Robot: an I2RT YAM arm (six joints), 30 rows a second.
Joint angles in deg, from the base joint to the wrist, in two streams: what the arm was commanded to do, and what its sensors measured. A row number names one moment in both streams.
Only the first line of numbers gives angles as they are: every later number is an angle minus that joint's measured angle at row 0.
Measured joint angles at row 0:
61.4 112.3 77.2 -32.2 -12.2 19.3
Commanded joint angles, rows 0 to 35:
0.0 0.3 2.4 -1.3 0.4 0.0
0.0 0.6 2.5 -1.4 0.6 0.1
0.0 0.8 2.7 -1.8 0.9 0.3
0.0 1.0 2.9 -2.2 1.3 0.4
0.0 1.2 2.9 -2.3 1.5 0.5
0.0 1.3 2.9 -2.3 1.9 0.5
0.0 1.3 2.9 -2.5 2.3 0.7
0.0 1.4 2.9 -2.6 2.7 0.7
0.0 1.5 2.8 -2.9 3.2 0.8
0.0 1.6 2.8 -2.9 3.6 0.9
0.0 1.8 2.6 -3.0 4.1 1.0
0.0 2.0 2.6 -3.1 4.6 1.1
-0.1 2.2 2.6 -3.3 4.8 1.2
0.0 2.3 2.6 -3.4 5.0 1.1
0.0 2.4 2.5 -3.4 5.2 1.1
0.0 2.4 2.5 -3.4 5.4 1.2
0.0 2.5 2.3 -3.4 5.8 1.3
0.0 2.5 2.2 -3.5 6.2 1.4
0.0 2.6 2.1 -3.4 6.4 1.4
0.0 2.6 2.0 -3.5 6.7 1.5
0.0 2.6 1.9 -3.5 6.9 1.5
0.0 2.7 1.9 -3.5 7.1 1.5
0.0 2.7 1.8 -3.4 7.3 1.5
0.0 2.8 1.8 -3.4 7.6 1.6
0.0 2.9 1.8 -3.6 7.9 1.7
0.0 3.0 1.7 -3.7 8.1 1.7
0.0 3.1 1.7 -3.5 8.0 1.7
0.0 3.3 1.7 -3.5 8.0 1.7
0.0 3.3 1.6 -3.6 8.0 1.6
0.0 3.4 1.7 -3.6 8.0 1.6
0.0 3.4 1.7 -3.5 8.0 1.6
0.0 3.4 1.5 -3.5 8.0 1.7
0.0 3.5 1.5 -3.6 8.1 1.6
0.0 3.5 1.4 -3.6 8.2 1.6
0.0 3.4 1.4 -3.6 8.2 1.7
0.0 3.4 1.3 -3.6 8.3 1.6
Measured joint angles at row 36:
0.0 1.5 1.6 -0.7 6.2 1.3
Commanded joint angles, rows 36 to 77:
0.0 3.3 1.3 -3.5 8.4 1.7
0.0 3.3 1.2 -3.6 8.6 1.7
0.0 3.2 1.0 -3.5 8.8 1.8
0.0 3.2 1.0 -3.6 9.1 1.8
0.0 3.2 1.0 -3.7 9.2 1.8
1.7 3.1 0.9 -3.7 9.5 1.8
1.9 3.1 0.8 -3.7 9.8 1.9
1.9 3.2 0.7 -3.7 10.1 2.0
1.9 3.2 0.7 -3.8 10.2 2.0
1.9 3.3 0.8 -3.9 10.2 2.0
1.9 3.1 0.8 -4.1 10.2 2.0
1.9 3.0 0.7 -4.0 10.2 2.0
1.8 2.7 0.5 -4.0 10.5 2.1
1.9 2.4 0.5 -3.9 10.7 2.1
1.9 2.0 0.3 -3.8 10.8 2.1
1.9 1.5 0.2 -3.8 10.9 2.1
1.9 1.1 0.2 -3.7 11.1 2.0
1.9 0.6 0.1 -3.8 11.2 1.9
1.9 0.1 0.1 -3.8 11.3 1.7
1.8 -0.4 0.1 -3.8 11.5 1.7
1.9 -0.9 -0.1 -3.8 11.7 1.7
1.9 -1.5 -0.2 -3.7 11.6 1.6
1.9 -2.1 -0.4 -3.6 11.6 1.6
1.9 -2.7 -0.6 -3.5 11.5 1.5
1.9 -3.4 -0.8 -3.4 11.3 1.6
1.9 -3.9 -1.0 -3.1 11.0 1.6
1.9 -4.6 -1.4 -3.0 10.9 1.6
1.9 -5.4 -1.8 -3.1 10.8 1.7
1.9 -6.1 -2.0 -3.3 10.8 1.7
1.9 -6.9 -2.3 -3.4 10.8 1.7
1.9 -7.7 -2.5 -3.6 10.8 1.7
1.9 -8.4 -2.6 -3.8 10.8 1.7
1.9 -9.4 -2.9 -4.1 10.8 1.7
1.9 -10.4 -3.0 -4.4 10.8 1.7
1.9 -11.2 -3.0 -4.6 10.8 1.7
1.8 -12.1 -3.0 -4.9 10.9 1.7
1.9 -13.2 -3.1 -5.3 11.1 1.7
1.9 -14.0 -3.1 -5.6 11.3 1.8
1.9 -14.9 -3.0 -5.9 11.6 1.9
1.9 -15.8 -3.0 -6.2 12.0 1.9
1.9 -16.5 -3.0 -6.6 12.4 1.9
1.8 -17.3 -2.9 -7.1 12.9 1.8
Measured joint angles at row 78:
1.6 -13.9 -3.1 -4.0 11.1 1.5
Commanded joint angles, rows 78 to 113:
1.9 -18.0 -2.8 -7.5 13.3 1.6
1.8 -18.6 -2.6 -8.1 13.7 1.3
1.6 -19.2 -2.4 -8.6 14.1 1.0
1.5 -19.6 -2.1 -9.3 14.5 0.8
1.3 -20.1 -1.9 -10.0 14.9 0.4
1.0 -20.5 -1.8 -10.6 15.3 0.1
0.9 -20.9 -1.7 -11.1 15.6 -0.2
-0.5 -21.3 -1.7 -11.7 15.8 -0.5
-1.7 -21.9 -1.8 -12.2 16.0 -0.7
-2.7 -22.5 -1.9 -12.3 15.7 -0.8
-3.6 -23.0 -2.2 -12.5 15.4 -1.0
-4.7 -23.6 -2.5 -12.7 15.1 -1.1
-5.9 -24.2 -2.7 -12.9 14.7 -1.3
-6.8 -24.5 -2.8 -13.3 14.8 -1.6
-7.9 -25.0 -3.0 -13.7 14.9 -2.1
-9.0 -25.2 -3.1 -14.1 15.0 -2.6
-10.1 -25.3 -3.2 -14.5 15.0 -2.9
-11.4 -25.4 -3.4 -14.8 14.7 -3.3
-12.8 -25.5 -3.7 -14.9 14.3 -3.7
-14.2 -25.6 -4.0 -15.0 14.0 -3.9
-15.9 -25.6 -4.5 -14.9 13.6 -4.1
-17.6 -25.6 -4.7 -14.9 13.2 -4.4
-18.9 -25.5 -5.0 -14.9 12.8 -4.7
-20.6 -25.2 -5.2 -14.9 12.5 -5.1
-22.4 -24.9 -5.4 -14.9 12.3 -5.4
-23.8 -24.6 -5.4 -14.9 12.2 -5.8
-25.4 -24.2 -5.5 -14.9 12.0 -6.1
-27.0 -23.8 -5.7 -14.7 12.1 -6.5
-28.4 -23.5 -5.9 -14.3 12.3 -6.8
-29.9 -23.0 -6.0 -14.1 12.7 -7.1
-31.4 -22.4 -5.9 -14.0 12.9 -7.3
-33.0 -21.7 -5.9 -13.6 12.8 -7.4
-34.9 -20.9 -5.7 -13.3 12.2 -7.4
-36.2 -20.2 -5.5 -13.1 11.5 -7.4
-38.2 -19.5 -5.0 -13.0 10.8 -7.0
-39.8 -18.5 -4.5 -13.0 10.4 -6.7
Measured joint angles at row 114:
-36.6 -19.9 -5.4 -12.6 11.9 -6.3
